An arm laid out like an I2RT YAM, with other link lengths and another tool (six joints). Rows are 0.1 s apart.
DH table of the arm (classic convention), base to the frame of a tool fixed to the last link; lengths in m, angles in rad. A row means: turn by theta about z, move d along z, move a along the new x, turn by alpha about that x. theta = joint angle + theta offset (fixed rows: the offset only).
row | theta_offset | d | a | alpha
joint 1 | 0.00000 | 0.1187 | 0.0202 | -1.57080
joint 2 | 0.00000 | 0.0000 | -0.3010 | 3.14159
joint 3 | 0.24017 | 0.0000 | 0.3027 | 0.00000
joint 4 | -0.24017 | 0.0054 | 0.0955 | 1.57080
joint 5 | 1.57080 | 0.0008 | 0.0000 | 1.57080
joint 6 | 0.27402 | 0.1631 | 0.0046 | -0.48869
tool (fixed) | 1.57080 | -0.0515 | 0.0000 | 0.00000
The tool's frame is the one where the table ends.
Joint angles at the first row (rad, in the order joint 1, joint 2, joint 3, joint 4, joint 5, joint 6):
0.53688, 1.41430, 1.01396, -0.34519, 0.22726, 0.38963
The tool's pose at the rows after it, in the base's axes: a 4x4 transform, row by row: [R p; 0 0 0 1], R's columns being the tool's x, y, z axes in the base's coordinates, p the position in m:
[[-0.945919, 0.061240, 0.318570, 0.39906], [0.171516, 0.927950, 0.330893, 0.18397], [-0.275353, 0.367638, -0.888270, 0.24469], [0, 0, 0, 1]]
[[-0.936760, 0.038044, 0.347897, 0.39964], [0.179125, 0.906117, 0.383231, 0.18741], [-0.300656, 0.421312, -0.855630, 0.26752], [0, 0, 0, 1]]
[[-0.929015, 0.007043, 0.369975, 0.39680], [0.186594, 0.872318, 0.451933, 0.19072], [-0.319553, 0.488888, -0.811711, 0.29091], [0, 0, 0, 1]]
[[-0.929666, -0.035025, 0.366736, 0.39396], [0.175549, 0.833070, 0.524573, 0.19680], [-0.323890, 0.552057, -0.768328, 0.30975], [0, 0, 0, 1]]
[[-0.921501, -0.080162, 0.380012, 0.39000], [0.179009, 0.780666, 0.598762, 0.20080], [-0.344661, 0.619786, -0.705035, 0.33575], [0, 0, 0, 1]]
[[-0.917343, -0.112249, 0.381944, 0.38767], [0.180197, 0.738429, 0.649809, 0.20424], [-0.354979, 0.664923, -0.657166, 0.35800], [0, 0, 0, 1]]
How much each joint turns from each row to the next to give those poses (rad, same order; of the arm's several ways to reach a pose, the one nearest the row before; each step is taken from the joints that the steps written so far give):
0.00002, -0.00144, 0.01225, 0.00158, -0.03698, 0.01224
-0.00001, -0.02444, 0.02601, 0.00760, -0.02601, 0.01680
0.00002, -0.03375, 0.01691, 0.01385, -0.04141, 0.02756
-0.00002, -0.02157, 0.01842, 0.01224, -0.06117, 0.02462
0.00000, -0.03067, 0.01838, 0.02760, -0.05089, 0.03376
0.00001, -0.01384, 0.03220, 0.00621, -0.03837, 0.02762

